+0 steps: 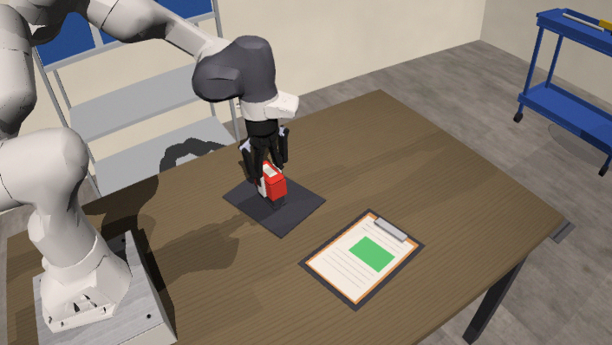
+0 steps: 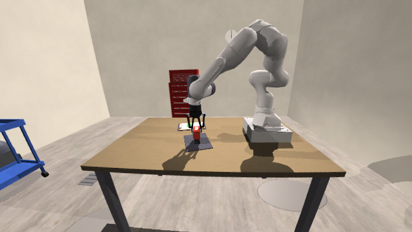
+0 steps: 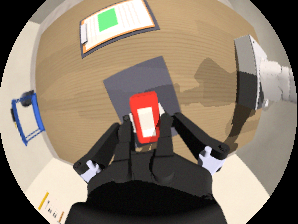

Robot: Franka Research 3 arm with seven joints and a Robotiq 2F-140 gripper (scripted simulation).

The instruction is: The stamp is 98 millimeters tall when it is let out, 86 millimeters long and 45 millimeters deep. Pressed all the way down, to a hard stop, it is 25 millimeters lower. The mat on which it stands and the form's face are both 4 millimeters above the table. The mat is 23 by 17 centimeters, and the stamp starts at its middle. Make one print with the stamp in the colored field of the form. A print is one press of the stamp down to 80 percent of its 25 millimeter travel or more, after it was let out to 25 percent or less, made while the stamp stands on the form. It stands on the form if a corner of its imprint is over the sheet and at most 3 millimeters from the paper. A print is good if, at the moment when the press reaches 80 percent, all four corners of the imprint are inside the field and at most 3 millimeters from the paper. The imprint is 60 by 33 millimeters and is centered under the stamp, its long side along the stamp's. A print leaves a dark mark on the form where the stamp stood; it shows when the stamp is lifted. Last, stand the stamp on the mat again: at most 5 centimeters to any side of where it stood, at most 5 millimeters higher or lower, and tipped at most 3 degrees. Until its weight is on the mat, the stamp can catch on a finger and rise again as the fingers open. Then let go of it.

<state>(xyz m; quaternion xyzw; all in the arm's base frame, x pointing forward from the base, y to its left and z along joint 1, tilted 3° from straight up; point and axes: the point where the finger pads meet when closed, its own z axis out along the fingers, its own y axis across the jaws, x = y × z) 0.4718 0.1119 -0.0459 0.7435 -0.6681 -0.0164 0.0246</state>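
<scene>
Now: the red stamp 2 cm below my hand. Also, from my hand: dark grey mat (7 cm below); then form (29 cm to the right, 10 cm ahead, 6 cm below).
</scene>
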